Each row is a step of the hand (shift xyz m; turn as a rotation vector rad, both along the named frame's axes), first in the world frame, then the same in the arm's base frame.
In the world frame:
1: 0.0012 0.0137 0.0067 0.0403 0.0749 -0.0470
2: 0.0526 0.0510 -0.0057 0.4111 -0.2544 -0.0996
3: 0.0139 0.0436 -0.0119 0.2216 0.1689 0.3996
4: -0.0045 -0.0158 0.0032 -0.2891 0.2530 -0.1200
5: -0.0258 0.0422 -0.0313 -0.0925 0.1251 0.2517
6: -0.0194 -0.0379 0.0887 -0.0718 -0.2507 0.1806
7: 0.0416 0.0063 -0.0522 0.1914 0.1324 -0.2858
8: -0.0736 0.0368 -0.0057 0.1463 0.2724 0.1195
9: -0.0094 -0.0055 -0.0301 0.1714 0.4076 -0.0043
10: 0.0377 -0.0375 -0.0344 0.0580 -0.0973 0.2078
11: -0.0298 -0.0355 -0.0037 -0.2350 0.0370 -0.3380
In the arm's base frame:
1: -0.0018 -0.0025 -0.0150 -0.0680 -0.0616 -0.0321
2: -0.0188 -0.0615 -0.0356 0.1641 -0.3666 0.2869
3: -0.0297 -0.0238 -0.0281 0.2842 -0.1737 -0.3555
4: 0.0100 0.0079 0.0108 -0.3076 0.2095 -0.1534
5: -0.0546 0.0113 -0.0179 0.1094 0.1110 -0.2515
6: 0.0865 0.0419 -0.0209 0.2623 0.1494 0.0976
7: -0.0345 -0.0508 0.0270 -0.2514 -0.2614 0.0658
8: -0.0434 0.0630 -0.0307 -0.0152 -0.1712 -0.2835
9: -0.0235 0.0047 0.0213 -0.1812 -0.2434 -0.3217
10: 0.0026 -0.0355 0.0524 0.2338 0.0000 -0.0365
11: 0.0087 0.0348 0.0296 -0.3504 0.1588 0.1511

